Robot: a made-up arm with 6 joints.
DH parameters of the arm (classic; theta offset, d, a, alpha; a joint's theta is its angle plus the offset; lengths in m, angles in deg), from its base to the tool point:
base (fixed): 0 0.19 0 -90
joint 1: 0 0.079 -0.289 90
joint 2: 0 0.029 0.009 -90
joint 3: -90 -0.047 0.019 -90
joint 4: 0 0.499 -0.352 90
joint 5: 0 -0.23 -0.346 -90
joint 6: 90 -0.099 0.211 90
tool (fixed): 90 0.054 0 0
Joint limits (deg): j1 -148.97..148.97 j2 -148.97..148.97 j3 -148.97..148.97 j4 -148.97..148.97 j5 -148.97..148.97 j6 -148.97..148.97
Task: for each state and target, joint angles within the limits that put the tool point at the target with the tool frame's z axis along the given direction. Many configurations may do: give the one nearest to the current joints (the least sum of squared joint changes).
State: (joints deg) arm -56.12 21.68 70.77 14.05 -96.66 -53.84
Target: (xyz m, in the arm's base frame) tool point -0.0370 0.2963 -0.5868 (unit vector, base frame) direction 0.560 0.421 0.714
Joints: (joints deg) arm -20.41 -10.49 63.30 56.52 -93.96 -83.33
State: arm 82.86 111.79 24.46 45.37 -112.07 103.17
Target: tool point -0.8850 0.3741 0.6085 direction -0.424 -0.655 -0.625
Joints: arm 104.44 108.51 59.34 51.08 -129.66 73.95
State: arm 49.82 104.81 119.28 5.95 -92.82 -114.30
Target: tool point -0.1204 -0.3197 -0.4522 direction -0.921 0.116 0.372
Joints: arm 2.14 82.76 87.02 8.33 -109.85 -69.01
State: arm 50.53 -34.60 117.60 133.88 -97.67 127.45
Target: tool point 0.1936 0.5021 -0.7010 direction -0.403 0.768 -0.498
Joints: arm 15.39 -11.95 70.93 130.24 -69.33 116.73
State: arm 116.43 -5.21 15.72 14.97 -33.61 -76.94
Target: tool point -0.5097 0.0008 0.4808 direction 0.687 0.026 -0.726
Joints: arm 119.83 -39.04 14.33 47.58 -4.03 -59.16
